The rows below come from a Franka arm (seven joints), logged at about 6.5 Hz.
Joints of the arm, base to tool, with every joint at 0 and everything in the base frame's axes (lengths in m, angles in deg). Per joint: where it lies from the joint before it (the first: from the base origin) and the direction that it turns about. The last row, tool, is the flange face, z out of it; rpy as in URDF.
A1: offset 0.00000 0.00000 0.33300 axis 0 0 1
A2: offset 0.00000 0.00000 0.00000 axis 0 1 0
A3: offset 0.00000 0.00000 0.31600 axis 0 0 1
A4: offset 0.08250 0.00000 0.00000 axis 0 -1 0
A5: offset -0.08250 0.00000 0.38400 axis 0 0 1
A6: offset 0.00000 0.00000 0.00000 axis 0 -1 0
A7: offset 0.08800 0.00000 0.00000 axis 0 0 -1
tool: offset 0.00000 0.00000 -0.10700 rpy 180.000 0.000 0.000
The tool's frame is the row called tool.
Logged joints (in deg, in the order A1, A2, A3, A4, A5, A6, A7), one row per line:
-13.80, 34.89, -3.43, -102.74, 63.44, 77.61, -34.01
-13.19, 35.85, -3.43, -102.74, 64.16, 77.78, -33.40
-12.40, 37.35, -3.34, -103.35, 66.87, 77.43, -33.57
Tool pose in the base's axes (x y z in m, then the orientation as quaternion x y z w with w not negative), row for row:
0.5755, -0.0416, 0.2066, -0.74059, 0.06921, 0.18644, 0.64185
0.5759, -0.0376, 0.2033, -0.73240, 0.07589, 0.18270, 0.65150
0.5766, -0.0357, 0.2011, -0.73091, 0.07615, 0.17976, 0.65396
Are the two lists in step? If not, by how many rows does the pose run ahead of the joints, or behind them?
The pose runs 2 rows ahead of the joints: the pose in row i belongs to the joints in row i + 2.
